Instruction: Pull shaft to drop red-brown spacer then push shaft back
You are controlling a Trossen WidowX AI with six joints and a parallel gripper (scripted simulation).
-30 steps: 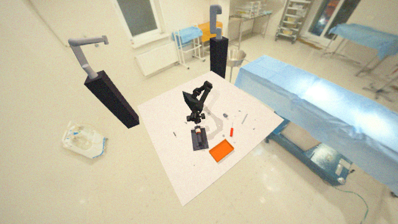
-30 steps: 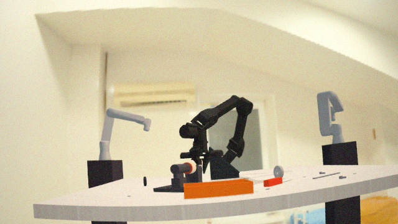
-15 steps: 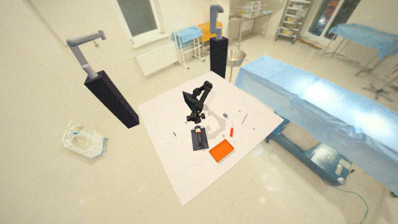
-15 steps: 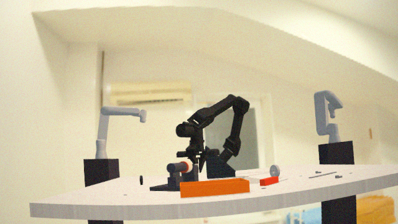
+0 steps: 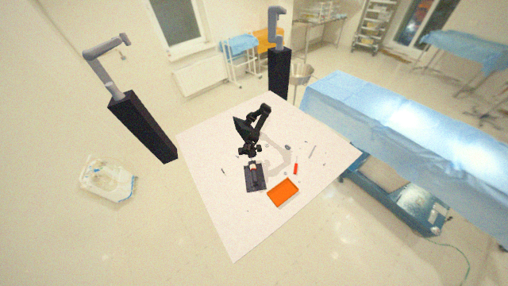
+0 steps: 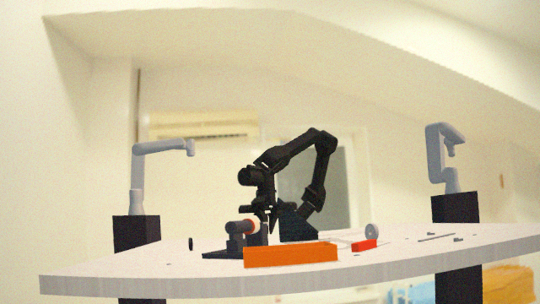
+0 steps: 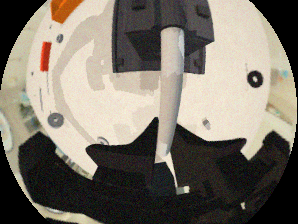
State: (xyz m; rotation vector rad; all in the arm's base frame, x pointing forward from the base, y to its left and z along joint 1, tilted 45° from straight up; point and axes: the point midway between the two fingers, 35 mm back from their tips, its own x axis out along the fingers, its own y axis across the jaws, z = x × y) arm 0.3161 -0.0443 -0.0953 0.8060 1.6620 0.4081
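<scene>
Right now the grey shaft is 8 cm ahead of my gripper tip, 2 cm to the right of it and 3 cm above it. The rest, counted from my gripper tip: round grey disc 6 cm ahead, 33 cm to the left, 2 cm below; then red-brown spacer 15 cm ahead, 5 cm to the right, 3 cm above; then small black ring 1 cm ahead, 26 cm to the right, 2 cm below.
</scene>
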